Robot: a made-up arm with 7 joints. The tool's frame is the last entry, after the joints.
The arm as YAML. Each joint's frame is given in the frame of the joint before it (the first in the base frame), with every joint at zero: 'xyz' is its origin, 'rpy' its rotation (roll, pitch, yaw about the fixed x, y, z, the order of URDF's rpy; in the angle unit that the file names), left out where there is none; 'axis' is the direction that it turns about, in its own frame. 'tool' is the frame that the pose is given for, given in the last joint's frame.
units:
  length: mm
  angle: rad
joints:
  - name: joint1
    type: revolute
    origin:
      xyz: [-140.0, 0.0, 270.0]
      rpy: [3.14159, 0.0, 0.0]
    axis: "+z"
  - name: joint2
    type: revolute
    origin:
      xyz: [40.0, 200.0, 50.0]
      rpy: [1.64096, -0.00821, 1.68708]
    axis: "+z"
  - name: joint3
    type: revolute
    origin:
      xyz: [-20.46, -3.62, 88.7]
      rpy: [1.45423, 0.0, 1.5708]
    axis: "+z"
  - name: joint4
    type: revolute
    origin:
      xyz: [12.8, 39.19, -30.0]
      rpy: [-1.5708, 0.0, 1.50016]
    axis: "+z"
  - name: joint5
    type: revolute
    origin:
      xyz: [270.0, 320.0, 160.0]
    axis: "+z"
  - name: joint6
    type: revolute
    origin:
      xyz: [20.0, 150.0, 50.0]
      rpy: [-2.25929, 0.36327, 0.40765]
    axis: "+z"
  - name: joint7
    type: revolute
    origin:
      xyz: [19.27, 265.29, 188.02]
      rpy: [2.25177, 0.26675, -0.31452]
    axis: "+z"
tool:
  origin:
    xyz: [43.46, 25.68, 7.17]
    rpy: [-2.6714, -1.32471, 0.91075]
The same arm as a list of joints. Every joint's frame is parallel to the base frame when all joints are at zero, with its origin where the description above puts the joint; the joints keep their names.
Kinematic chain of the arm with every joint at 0, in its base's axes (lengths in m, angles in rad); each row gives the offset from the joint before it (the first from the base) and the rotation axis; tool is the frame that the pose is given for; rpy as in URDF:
joint1: xyz -0.1400 0.0000 0.2700 axis -z
joint2: xyz 0.0400 -0.2000 -0.0500 axis 0.990737 -0.116304 0.070103
joint3: xyz 0.0900 0.0100 0.0100 axis -y
joint4: xyz 0.0400 0.0300 -0.0100 axis +z
joint5: xyz 0.2700 0.3200 0.1600 axis +z
joint6: xyz 0.0200 0.1500 0.0500 axis -0.513412 0.619415 -0.593914
joint7: xyz -0.0800 -0.0600 -0.3100 axis -0.0299 -0.0479 0.998405
tool: xyz 0.0300 0.0400 0.0100 rpy -2.7565 -1.3781 1.3883

